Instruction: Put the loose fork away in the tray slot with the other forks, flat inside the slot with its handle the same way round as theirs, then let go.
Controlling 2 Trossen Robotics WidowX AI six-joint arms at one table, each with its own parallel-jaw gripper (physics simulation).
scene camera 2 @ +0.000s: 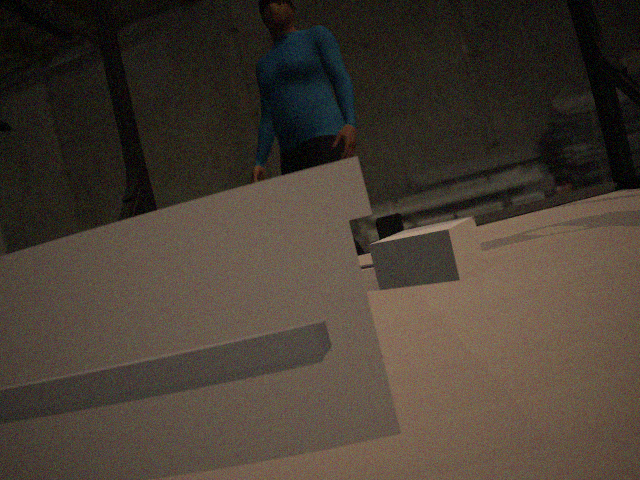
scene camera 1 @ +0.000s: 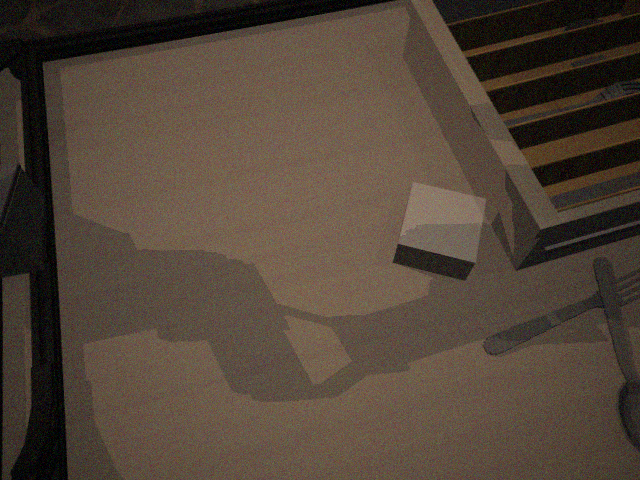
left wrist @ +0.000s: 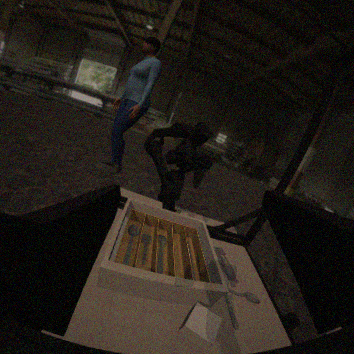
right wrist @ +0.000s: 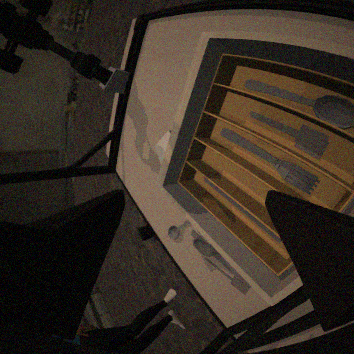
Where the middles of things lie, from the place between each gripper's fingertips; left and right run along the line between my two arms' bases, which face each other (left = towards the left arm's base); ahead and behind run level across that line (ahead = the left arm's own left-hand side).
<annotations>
My left gripper is now 21 cm past the white block (scene camera 1: 440,232), 11 cm to the left of it and 38 cm above it. From my left hand the other things lie so: wooden cutlery tray (scene camera 1: 523,62) (9 cm behind, 34 cm to the right, 37 cm below).
Right now the wooden cutlery tray is 210 mm below my right hand and 40 mm to the left of it. The rest, counted from my right hand: white block: 270 mm to the left, 220 mm below, 120 mm behind.
</annotations>
